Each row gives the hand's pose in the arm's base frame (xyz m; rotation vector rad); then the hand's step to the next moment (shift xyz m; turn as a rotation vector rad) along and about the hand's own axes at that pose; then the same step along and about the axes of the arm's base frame.
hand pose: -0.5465 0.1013 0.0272 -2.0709 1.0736 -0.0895
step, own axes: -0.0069 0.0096 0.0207 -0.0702 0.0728 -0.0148
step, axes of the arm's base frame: -0.0027 0.0144 -0.0188 -0.0989 0.0171 -0.0193
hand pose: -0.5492 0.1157 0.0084 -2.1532 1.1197 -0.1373
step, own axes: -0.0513 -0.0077 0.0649 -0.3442 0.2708 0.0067
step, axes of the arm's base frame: -0.0014 0.0762 -0.0331 -0.3955 0.1589 -0.1008
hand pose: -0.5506 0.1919 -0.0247 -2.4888 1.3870 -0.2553
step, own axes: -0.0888 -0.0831 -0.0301 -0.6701 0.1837 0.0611
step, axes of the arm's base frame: 0.0116 0.1125 0.0540 -0.4806 0.4886 -0.1296
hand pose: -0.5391 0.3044 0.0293 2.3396 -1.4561 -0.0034
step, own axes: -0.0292 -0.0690 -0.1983 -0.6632 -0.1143 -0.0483
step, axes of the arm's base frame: 0.0859 0.1152 0.1558 -0.1981 0.6333 -0.1225
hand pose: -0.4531 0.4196 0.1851 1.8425 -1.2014 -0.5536
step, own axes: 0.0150 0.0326 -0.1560 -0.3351 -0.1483 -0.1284
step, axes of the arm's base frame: 0.1038 0.0447 0.1134 0.0231 0.3791 -0.0809
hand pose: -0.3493 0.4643 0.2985 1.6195 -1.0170 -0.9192
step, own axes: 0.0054 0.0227 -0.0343 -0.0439 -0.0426 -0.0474
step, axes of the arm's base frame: 0.0290 0.0025 0.0296 0.0353 0.0639 -0.0257
